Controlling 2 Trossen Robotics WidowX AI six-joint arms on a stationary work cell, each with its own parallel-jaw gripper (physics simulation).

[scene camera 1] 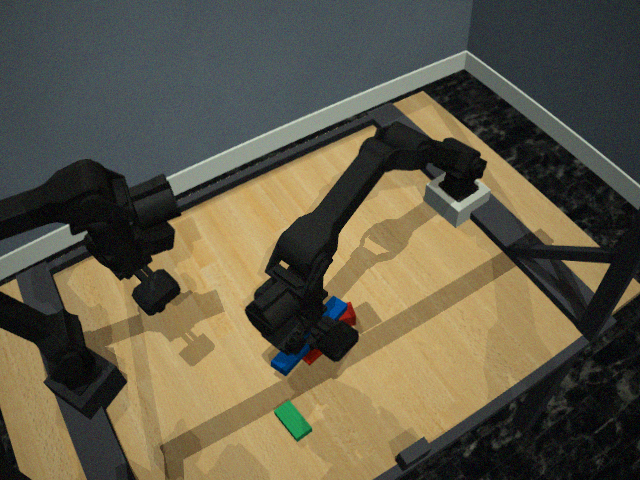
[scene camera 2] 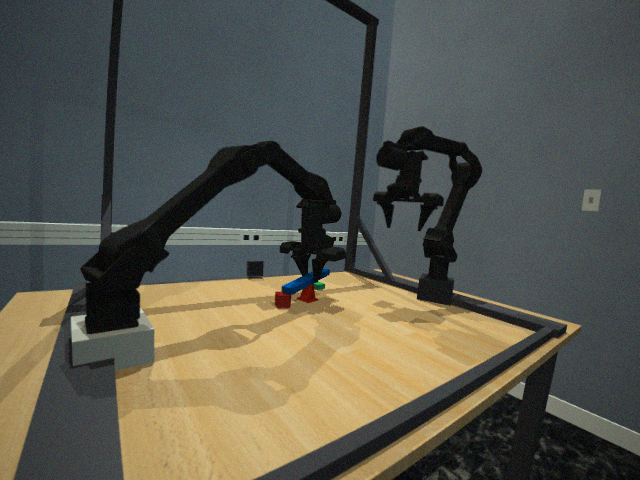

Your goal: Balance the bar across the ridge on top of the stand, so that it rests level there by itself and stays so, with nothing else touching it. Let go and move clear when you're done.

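Pixels of known places: left gripper, fingertip midpoint: [scene camera 2: 403, 229]; right gripper, fingertip midpoint: [scene camera 2: 310, 281]; left arm's base, origin of the base link: [scene camera 1: 79, 374] [scene camera 2: 437, 278]; right arm's base, origin of the base link: [scene camera 1: 458, 187] [scene camera 2: 111, 322].
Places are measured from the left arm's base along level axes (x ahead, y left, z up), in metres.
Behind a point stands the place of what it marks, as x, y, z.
The blue bar [scene camera 1: 286, 361] @(0.208, -0.314, 0.008) [scene camera 2: 297, 284] @(0.346, -0.312, -0.010) lies across the top of the red stand [scene camera 1: 312, 356] @(0.266, -0.326, -0.060) [scene camera 2: 308, 295] @(0.290, -0.306, -0.050); whether it is exactly level or bears on the ridge is too small to tell. Its middle is partly hidden by my right gripper [scene camera 1: 313, 338] @(0.266, -0.314, -0.017) [scene camera 2: 310, 277] @(0.266, -0.314, -0.017), which is shut on the bar from above, directly over the stand. In scene camera 1 that gripper's fingertips are hidden. My left gripper [scene camera 1: 139, 277] @(0.143, -0.100, 0.148) [scene camera 2: 404, 227] @(0.143, -0.100, 0.148) is open and empty, high above the table and well apart from the bar and stand.
A red cube [scene camera 1: 349, 314] @(0.364, -0.350, -0.034) [scene camera 2: 282, 300] @(0.382, -0.331, -0.047) stands close to the bar's end nearer the right arm's base. A green block [scene camera 1: 293, 420] @(0.139, -0.364, -0.050) [scene camera 2: 319, 285] @(0.160, -0.334, -0.053) lies flat on the table, apart from the stand. Dark frame rails run along the table edges.
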